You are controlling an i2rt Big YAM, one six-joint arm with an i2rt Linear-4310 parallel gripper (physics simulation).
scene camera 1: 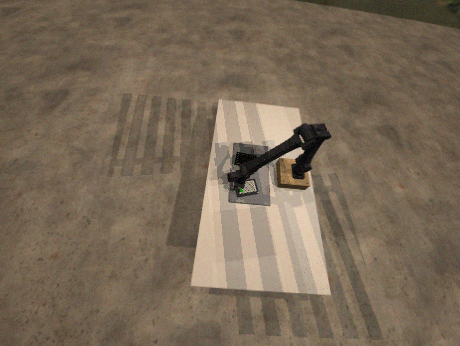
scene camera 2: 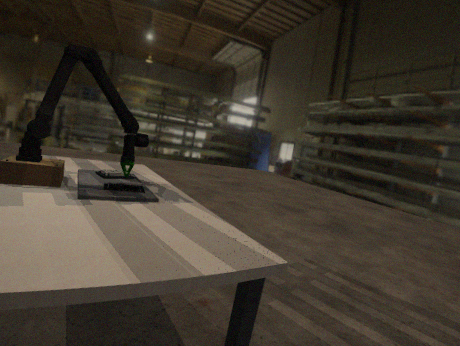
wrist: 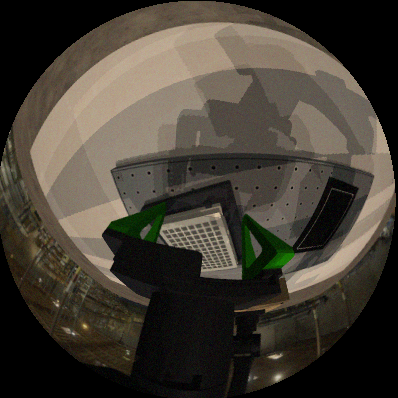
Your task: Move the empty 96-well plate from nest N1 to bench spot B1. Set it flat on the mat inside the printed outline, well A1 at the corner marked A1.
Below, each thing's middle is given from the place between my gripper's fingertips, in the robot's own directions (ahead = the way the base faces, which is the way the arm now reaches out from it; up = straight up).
Labels:
Right now the white well plate (wrist: 203, 229) is 60 mm behind my hand, 10 mm to the left of it and 10 mm above it. Also, from my hand: dark nest (wrist: 222, 192) 60 mm behind, 10 mm to the left.

